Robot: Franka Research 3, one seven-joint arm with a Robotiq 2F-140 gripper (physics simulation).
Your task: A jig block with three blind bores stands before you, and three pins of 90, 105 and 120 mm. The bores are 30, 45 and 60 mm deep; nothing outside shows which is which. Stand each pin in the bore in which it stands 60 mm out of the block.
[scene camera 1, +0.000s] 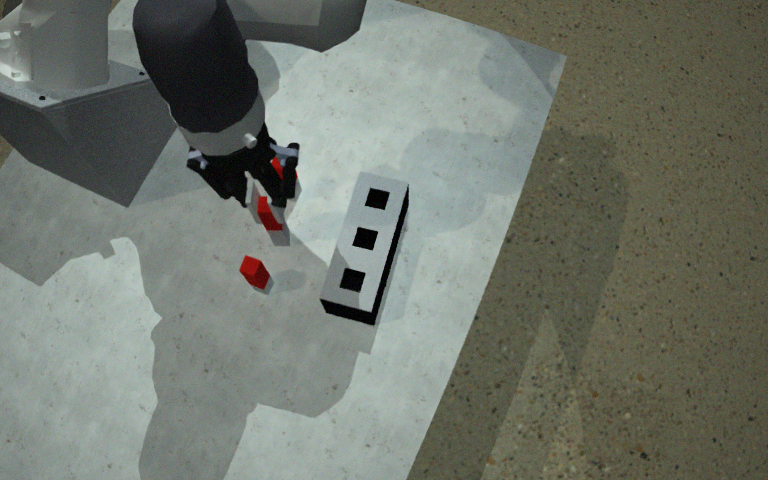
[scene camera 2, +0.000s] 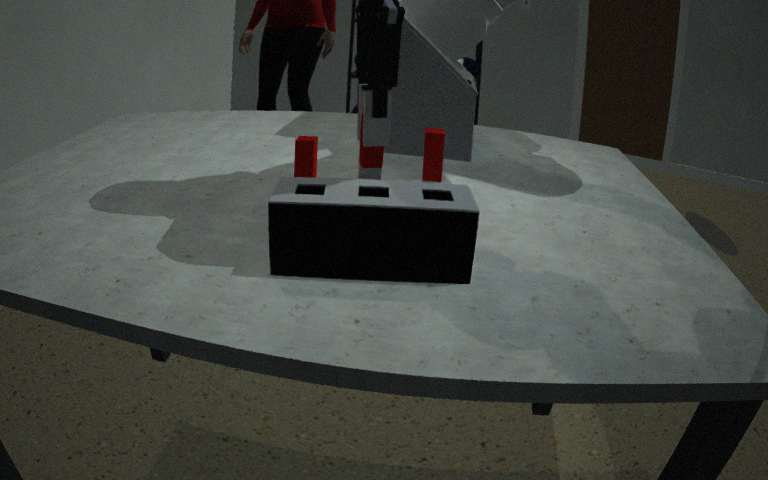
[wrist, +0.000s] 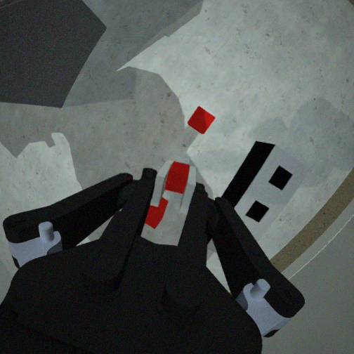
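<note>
The grey jig block (scene camera 1: 370, 218) (scene camera 2: 373, 243) (wrist: 270, 195) stands with three square dark bores in its top; no pin is in them. My gripper (scene camera 1: 261, 196) (scene camera 2: 373, 131) (wrist: 178, 174) is shut on the middle red pin (scene camera 1: 269, 215) (scene camera 2: 372, 157) (wrist: 178, 175), which stands upright on the table; the pads hide part of it. The left pin in scene camera 2 (scene camera 1: 254, 272) (scene camera 2: 305, 156) (wrist: 156, 216) looks shortest and stands free. The right pin (scene camera 1: 283, 168) (scene camera 2: 433, 155) (wrist: 201, 120) stands free on the other side, partly hidden by a finger in scene camera 1.
The table (scene camera 1: 317, 447) (scene camera 2: 169, 305) (wrist: 240, 60) carries the pins and block. The grey robot base (scene camera 1: 90, 141) (scene camera 2: 433, 113) (wrist: 45, 55) stands behind the pins. A person in red (scene camera 2: 291, 56) stands beyond the table.
</note>
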